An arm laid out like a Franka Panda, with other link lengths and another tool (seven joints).
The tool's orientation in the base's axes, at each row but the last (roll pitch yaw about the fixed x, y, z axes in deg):
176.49, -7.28, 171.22
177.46, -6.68, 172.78
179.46, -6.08, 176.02
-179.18, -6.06, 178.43
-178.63, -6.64, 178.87
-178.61, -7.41, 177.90
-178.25, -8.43, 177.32
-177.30, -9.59, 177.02
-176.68, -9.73, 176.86
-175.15, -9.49, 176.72
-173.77, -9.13, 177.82
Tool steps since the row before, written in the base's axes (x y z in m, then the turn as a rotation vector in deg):
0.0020, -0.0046, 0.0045, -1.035, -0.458, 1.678
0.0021, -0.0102, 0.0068, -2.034, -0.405, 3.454
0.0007, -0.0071, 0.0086, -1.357, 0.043, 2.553
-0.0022, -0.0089, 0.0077, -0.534, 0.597, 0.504
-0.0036, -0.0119, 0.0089, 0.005, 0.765, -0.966
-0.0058, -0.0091, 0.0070, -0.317, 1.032, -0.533
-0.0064, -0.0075, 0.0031, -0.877, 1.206, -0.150
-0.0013, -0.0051, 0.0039, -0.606, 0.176, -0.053
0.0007, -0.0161, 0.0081, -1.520, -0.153, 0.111
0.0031, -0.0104, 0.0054, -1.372, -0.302, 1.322
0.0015, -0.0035, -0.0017, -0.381, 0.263, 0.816
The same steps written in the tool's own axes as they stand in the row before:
-0.0021, -0.0039, -0.0051, 1.158, -0.515, -1.578
-0.0026, -0.0095, -0.0076, 2.355, -0.515, -3.228
-0.0003, -0.0070, -0.0087, 1.619, -0.029, -2.395
0.0028, -0.0091, -0.0073, 0.600, 0.576, -0.451
0.0044, -0.0122, -0.0082, -0.102, 0.788, 0.942
0.0063, -0.0095, -0.0060, 0.283, 1.033, 0.549
0.0064, -0.0079, -0.0019, 0.900, 1.172, 0.249
0.0017, -0.0053, -0.0034, 0.597, 0.151, 0.148
-0.0002, -0.0165, -0.0073, 1.506, -0.227, 0.159
-0.0027, -0.0107, -0.0051, 1.552, -0.470, -1.045
-0.0019, -0.0033, 0.0018, 0.515, 0.166, -0.766

